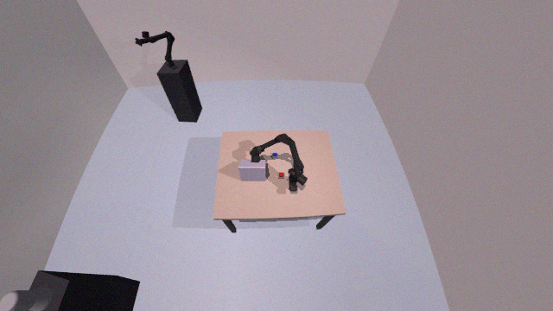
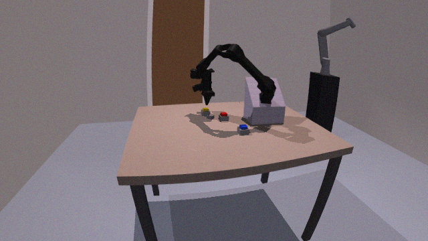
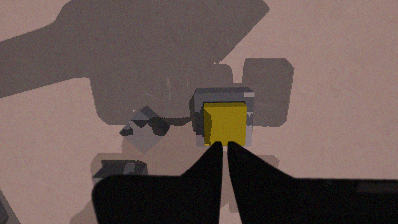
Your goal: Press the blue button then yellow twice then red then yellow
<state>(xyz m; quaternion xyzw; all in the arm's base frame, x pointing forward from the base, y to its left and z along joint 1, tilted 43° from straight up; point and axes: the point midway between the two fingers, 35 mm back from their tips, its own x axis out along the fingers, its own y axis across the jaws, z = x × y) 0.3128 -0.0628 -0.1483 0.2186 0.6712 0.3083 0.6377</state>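
The yellow button lies 3 cm below my gripper tip and 1 cm ahead of it. From my gripper tip the other things lie so: blue button 30 cm to the left, 16 cm behind, 3 cm below; then red button 10 cm to the left, 9 cm behind, 3 cm below; then small grey block 7 cm to the left, 5 cm below, 2 cm behind.
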